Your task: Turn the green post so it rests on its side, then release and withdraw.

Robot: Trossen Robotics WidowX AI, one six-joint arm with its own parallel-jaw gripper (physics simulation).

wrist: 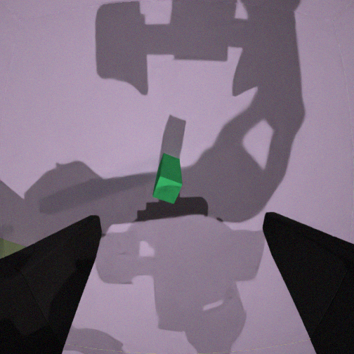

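Note:
The green post (168, 180) is near the middle of the wrist view, a little left of centre. It appears to stand upright: its bright square end faces up toward the camera, and a darker side narrows away to its base. A short grey shadow runs up the view from that base. My gripper (183, 223) is open, with its two black fingers wide apart at the lower left and lower right. The post shows beyond the fingertips, between their lines and apart from both. Nothing is between the fingers. The exact gap in height is hard to tell.
The pale purple table top (50, 110) fills most of the view. Large grey shadows of the arm and gripper fall across it, some around the post. A dull green patch (10, 247) shows at the left edge, beside the left finger.

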